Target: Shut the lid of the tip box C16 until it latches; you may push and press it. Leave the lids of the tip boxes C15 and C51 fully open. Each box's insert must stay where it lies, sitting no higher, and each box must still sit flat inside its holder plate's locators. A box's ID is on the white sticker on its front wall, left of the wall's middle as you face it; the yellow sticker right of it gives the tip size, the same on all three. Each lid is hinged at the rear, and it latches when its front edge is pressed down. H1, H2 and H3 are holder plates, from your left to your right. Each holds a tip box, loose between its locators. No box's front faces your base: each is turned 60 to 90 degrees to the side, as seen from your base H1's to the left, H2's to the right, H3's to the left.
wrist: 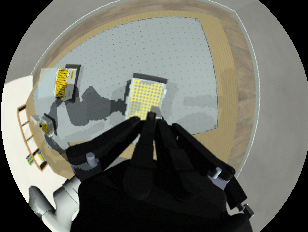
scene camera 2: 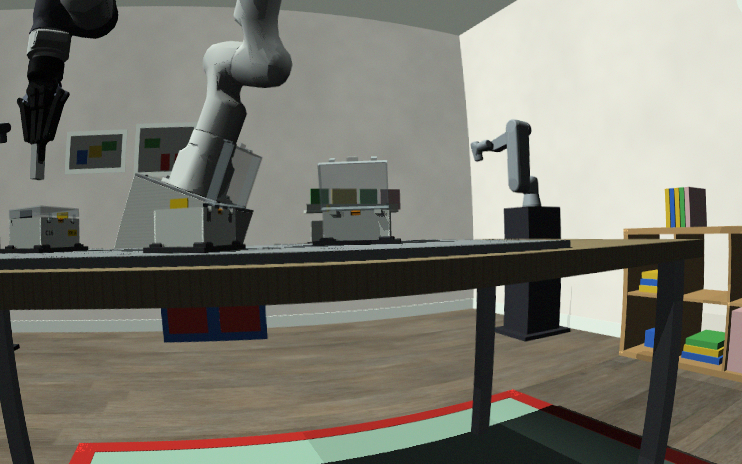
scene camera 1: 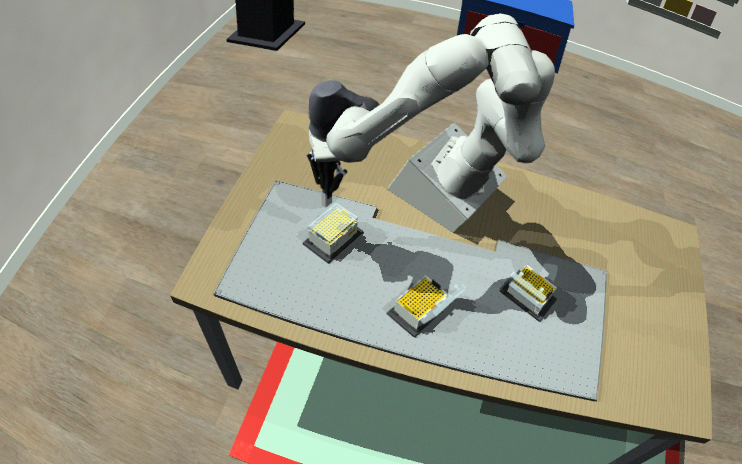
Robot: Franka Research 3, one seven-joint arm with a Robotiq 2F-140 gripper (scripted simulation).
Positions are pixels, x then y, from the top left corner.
Labels:
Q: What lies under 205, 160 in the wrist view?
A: My gripper.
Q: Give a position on a tip box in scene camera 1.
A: At 399, 309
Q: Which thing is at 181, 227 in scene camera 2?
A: A tip box.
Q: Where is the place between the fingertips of my gripper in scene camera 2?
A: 37, 179

